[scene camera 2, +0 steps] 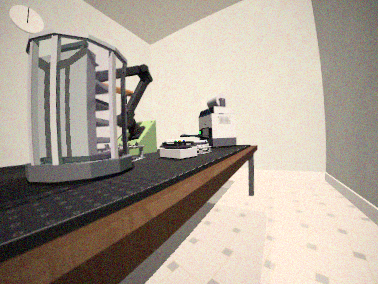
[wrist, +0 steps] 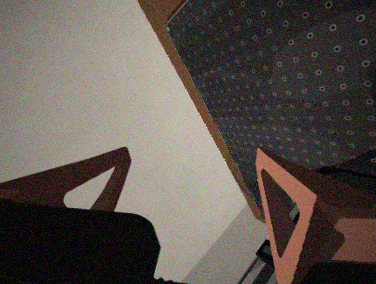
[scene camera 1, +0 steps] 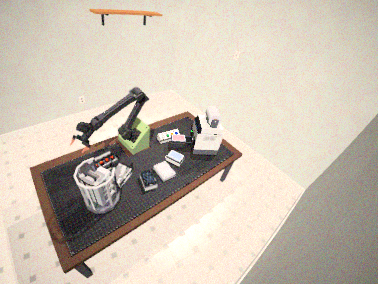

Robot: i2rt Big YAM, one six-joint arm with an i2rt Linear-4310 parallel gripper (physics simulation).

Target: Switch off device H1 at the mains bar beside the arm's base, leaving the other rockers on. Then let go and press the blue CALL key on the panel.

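Pixels of known places: gripper, fingertip midpoint: point(wrist: 189, 154) point(scene camera 1: 76, 149); arm's base, origin of the base link: point(scene camera 2: 137, 133) point(scene camera 1: 134, 135).
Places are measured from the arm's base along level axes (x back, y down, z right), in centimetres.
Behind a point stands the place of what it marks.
The mains bar point(scene camera 1: 106, 160) {x -2.3, y 8.3, z 32.2 cm} lies near the arm's base, behind the glass-sided tower, with several red rockers in a row; its labels and rocker positions are too small to read in scene camera 1. It does not show in the wrist view. My gripper point(scene camera 1: 79, 145) {x 7.1, y -9.3, z 49.8 cm} point(wrist: 189, 154) {x 7.1, y -9.3, z 49.8 cm} is open and empty, over the table's back left edge, to the left of the bar and apart from it. The fingers are hidden in scene camera 2. The white key panel point(scene camera 1: 162, 137) {x -12.8, y 7.1, z -23.8 cm} lies right of the arm's base, with a small blue key point(scene camera 1: 176, 133) {x -17.7, y 6.8, z -39.0 cm} among coloured keys.
The tall tower point(scene camera 1: 100, 192) {x -38.6, y -11.9, z 57.0 cm} point(scene camera 2: 75, 170) {x -37.3, y 10.7, z 60.7 cm} stands in front of the bar. A green base block point(scene camera 1: 135, 139) {x -4.2, y 0.4, z 2.6 cm} point(scene camera 2: 149, 134) {x -7.9, y 1.0, z -3.0 cm} carries the arm. A dark-topped box point(scene camera 1: 148, 180) {x -41.9, y 6.5, z 20.8 cm}, a white box point(scene camera 1: 164, 171) {x -42.9, y 9.0, z 3.7 cm} and a blue-topped box point(scene camera 1: 175, 157) {x -39.7, y 6.5, z -13.1 cm} lie mid-table. A white machine point(scene camera 1: 207, 140) {x -52.3, y -6.7, z -40.6 cm} point(scene camera 2: 224, 127) {x -53.1, y -2.8, z -42.0 cm} stands right.
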